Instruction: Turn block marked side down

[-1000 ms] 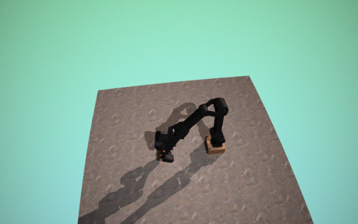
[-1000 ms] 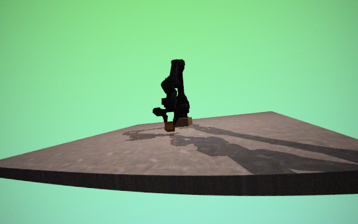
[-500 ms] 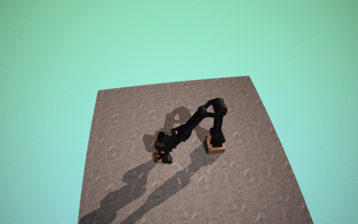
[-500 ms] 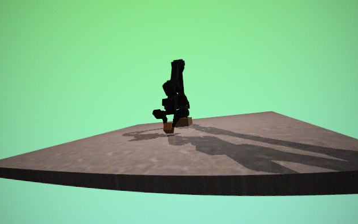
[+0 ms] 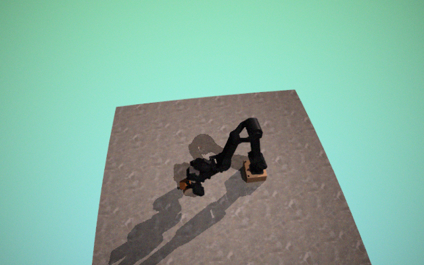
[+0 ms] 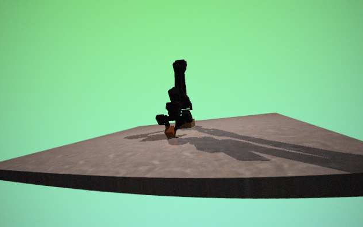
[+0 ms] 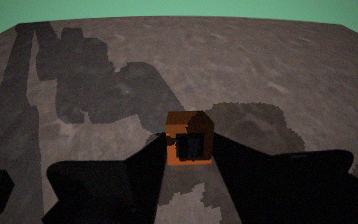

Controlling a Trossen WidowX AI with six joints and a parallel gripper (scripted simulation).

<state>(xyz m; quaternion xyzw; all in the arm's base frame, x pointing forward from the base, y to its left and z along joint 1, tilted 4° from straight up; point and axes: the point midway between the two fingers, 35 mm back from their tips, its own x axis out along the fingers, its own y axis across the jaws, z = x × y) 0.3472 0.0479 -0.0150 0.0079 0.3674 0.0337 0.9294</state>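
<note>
The block lies 1 cm behind my gripper tip.
</note>
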